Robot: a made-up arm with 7 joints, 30 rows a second.
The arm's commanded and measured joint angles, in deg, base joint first. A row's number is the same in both.
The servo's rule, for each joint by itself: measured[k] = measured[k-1] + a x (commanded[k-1-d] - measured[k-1]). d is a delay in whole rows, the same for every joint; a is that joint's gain. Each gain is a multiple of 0.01, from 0.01 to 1. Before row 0 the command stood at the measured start. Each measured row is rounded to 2 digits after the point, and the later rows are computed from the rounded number. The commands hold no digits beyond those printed.
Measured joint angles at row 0:
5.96, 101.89, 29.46, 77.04, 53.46, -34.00, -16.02
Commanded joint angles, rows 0 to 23:
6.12, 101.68, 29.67, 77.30, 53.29, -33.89, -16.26
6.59, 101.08, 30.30, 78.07, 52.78, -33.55, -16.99
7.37, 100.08, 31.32, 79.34, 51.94, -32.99, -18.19
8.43, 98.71, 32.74, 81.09, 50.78, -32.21, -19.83
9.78, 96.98, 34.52, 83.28, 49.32, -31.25, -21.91
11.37, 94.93, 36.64, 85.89, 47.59, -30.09, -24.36
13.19, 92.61, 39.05, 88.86, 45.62, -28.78, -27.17
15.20, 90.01, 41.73, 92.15, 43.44, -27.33, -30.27
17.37, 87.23, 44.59, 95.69, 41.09, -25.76, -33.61
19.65, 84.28, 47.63, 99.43, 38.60, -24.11, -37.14
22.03, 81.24, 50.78, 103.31, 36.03, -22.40, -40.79
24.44, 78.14, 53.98, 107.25, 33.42, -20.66, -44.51
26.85, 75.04, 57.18, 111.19, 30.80, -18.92, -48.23
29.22, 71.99, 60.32, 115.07, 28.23, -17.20, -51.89
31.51, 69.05, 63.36, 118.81, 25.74, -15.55, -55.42
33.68, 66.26, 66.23, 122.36, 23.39, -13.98, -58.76
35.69, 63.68, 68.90, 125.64, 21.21, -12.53, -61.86
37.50, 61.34, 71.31, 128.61, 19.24, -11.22, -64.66
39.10, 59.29, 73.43, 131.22, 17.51, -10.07, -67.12
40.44, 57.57, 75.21, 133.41, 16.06, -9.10, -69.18
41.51, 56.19, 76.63, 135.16, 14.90, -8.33, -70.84
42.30, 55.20, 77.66, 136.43, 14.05, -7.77, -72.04
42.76, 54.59, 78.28, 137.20, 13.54, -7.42, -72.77
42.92, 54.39, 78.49, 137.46, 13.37, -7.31, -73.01
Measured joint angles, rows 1 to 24:
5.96, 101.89, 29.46, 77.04, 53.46, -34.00, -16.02
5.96, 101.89, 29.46, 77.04, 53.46, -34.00, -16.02
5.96, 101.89, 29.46, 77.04, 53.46, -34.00, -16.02
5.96, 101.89, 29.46, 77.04, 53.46, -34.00, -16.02
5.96, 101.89, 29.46, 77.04, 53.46, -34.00, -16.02
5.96, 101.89, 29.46, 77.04, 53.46, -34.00, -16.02
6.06, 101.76, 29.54, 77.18, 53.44, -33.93, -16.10
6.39, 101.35, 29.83, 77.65, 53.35, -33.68, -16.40
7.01, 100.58, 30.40, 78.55, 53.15, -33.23, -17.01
7.90, 99.44, 31.29, 79.90, 52.82, -32.57, -17.97
9.08, 97.94, 32.52, 81.69, 52.33, -31.71, -19.31
10.52, 96.10, 34.09, 83.92, 51.67, -30.66, -21.03
12.20, 93.97, 35.97, 86.54, 50.82, -29.44, -23.12
14.09, 91.55, 38.16, 89.51, 49.79, -28.07, -25.55
16.16, 88.91, 40.60, 92.79, 48.57, -26.57, -28.29
18.36, 86.09, 43.27, 96.31, 47.17, -24.97, -31.30
20.67, 83.13, 46.12, 100.02, 45.61, -23.30, -34.53
23.05, 80.09, 49.11, 103.85, 43.90, -21.58, -37.92
25.44, 77.01, 52.18, 107.74, 42.07, -19.85, -41.43
27.82, 73.95, 55.27, 111.62, 40.13, -18.13, -44.99
30.14, 70.96, 58.34, 115.43, 38.12, -16.45, -48.54
32.37, 68.09, 61.34, 119.10, 36.06, -14.84, -52.01
34.46, 65.40, 64.21, 122.57, 33.98, -13.34, -55.36
36.38, 62.92, 66.91, 125.77, 31.92, -11.96, -58.52
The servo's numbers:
d 6
a 0.63 0.61 0.38 0.53 0.14 0.65 0.34

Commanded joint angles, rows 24 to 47:
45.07, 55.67, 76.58, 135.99, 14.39, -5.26, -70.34
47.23, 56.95, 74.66, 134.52, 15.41, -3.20, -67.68
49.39, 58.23, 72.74, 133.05, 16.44, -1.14, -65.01
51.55, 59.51, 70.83, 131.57, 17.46, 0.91, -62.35
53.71, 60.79, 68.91, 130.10, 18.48, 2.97, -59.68
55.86, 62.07, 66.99, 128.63, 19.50, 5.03, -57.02
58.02, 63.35, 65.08, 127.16, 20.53, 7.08, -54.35
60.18, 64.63, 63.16, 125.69, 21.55, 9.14, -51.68
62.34, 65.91, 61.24, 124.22, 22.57, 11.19, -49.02
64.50, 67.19, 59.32, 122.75, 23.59, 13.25, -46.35
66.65, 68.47, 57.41, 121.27, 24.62, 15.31, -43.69
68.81, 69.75, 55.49, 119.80, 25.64, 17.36, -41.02
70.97, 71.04, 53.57, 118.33, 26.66, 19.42, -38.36
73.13, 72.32, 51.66, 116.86, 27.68, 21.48, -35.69
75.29, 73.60, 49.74, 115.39, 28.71, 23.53, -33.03
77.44, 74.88, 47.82, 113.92, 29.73, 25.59, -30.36
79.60, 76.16, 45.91, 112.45, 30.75, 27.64, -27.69
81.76, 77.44, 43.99, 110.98, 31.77, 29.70, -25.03
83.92, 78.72, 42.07, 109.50, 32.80, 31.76, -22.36
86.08, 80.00, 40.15, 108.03, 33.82, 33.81, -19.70
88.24, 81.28, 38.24, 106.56, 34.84, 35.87, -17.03
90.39, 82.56, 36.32, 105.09, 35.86, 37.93, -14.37
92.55, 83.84, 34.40, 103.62, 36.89, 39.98, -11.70
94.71, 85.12, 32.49, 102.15, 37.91, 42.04, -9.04
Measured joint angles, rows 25 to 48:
38.09, 60.71, 69.39, 128.66, 29.90, -10.73, -61.44
39.57, 58.79, 71.60, 131.18, 27.96, -9.67, -64.07
40.79, 57.20, 73.51, 133.29, 26.13, -8.80, -66.37
41.74, 55.98, 75.09, 134.95, 24.44, -8.13, -68.30
42.38, 55.13, 76.30, 136.14, 22.91, -7.67, -69.82
42.72, 54.68, 77.13, 136.84, 21.57, -7.44, -70.90
44.20, 55.28, 76.92, 136.39, 20.56, -6.02, -70.71
46.11, 56.30, 76.06, 135.40, 19.84, -4.19, -69.68
48.18, 57.48, 74.80, 134.15, 19.36, -2.21, -68.09
50.30, 58.72, 73.29, 132.78, 19.09, -0.18, -66.14
52.45, 59.98, 71.63, 131.36, 19.00, 1.87, -63.94
54.60, 61.25, 69.87, 129.91, 19.07, 3.92, -61.59
56.75, 62.53, 68.05, 128.45, 19.27, 5.97, -59.13
58.91, 63.81, 66.19, 126.99, 19.59, 8.03, -56.60
61.07, 65.09, 64.31, 125.52, 20.01, 10.08, -54.02
63.23, 66.37, 62.41, 124.05, 20.51, 12.14, -51.41
65.38, 67.65, 60.51, 122.58, 21.09, 14.20, -48.79
67.54, 68.93, 58.60, 121.11, 21.73, 16.25, -46.15
69.70, 70.22, 56.69, 119.64, 22.42, 18.31, -43.50
71.86, 71.50, 54.78, 118.17, 23.16, 20.37, -40.84
74.02, 72.78, 52.86, 116.70, 23.94, 22.42, -38.18
76.17, 74.06, 50.94, 115.23, 24.75, 24.48, -35.52
78.33, 75.34, 49.03, 113.76, 25.59, 26.53, -32.86
80.49, 76.62, 47.11, 112.29, 26.46, 28.59, -30.20

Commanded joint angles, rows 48 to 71:
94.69, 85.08, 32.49, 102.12, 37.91, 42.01, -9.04
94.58, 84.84, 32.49, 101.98, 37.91, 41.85, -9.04
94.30, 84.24, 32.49, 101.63, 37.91, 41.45, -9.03
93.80, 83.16, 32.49, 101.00, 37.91, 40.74, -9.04
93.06, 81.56, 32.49, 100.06, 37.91, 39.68, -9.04
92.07, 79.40, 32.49, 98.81, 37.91, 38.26, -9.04
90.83, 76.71, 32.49, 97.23, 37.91, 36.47, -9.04
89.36, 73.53, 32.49, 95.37, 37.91, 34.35, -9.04
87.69, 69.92, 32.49, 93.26, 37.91, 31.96, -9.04
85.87, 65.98, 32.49, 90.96, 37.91, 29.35, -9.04
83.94, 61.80, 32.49, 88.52, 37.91, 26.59, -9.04
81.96, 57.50, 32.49, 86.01, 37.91, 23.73, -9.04
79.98, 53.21, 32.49, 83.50, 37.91, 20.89, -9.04
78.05, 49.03, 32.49, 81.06, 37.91, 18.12, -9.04
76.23, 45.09, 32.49, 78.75, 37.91, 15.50, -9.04
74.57, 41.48, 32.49, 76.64, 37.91, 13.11, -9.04
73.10, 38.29, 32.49, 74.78, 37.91, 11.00, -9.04
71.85, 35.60, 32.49, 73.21, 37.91, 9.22, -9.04
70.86, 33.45, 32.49, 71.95, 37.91, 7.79, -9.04
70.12, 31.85, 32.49, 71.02, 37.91, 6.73, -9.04
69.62, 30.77, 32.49, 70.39, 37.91, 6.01, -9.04
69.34, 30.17, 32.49, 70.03, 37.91, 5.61, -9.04
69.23, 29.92, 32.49, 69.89, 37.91, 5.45, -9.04
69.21, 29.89, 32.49, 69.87, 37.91, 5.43, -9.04
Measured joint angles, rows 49 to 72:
82.65, 77.90, 45.19, 110.81, 27.35, 30.65, -27.53
84.81, 79.18, 43.27, 109.34, 28.26, 32.70, -24.87
86.97, 80.46, 41.36, 107.87, 29.18, 34.76, -22.20
89.12, 81.74, 39.44, 106.40, 30.12, 36.82, -19.54
91.28, 83.02, 37.52, 104.93, 31.07, 38.87, -16.87
93.44, 84.30, 35.61, 103.46, 32.03, 40.93, -14.21
94.23, 84.78, 34.42, 102.75, 32.85, 41.63, -12.45
94.45, 84.82, 33.69, 102.34, 33.56, 41.77, -11.29
94.36, 84.47, 33.23, 101.96, 34.17, 41.56, -10.52
94.01, 83.67, 32.95, 101.45, 34.69, 41.03, -10.02
93.41, 82.38, 32.78, 100.71, 35.14, 40.15, -9.69
92.57, 80.56, 32.67, 99.70, 35.53, 38.92, -9.47
91.47, 78.21, 32.60, 98.39, 35.86, 37.33, -9.32
90.14, 75.36, 32.56, 96.79, 36.15, 35.39, -9.22
88.60, 72.04, 32.53, 94.92, 36.40, 33.16, -9.16
86.88, 68.34, 32.51, 92.82, 36.61, 30.68, -9.12
85.03, 64.35, 32.50, 90.54, 36.79, 28.02, -9.09
83.10, 60.17, 32.50, 88.14, 36.95, 25.23, -9.07
81.13, 55.92, 32.50, 85.68, 37.08, 22.41, -9.06
79.19, 51.72, 32.50, 83.23, 37.20, 19.62, -9.05
77.33, 47.68, 32.50, 80.86, 37.30, 16.94, -9.05
75.59, 43.90, 32.50, 78.62, 37.39, 14.45, -9.05
74.02, 40.48, 32.50, 76.58, 37.46, 12.21, -9.05
72.65, 37.50, 32.50, 74.79, 37.52, 10.27, -9.05

